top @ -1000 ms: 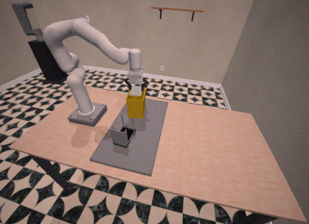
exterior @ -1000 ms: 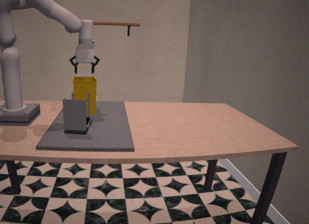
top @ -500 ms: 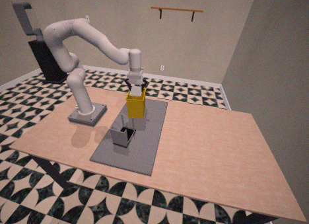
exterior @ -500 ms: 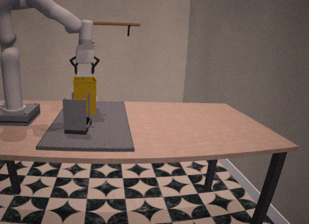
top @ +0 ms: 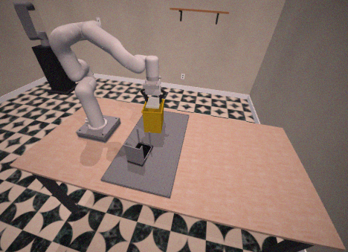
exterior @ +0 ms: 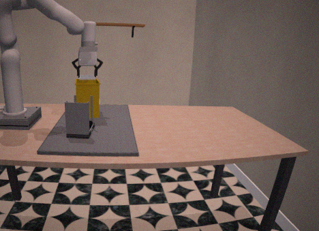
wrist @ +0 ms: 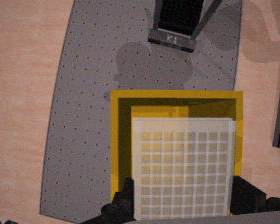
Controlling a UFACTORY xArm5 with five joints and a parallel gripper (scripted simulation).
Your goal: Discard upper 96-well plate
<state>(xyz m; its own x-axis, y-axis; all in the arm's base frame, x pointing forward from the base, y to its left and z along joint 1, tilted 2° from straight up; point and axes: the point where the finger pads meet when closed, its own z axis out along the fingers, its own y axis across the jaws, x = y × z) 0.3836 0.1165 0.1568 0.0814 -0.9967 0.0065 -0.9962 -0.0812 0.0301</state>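
My gripper is now 10 mm above the white 96-well plate. Also, from my hand: yellow plastics bin: 120 mm below.
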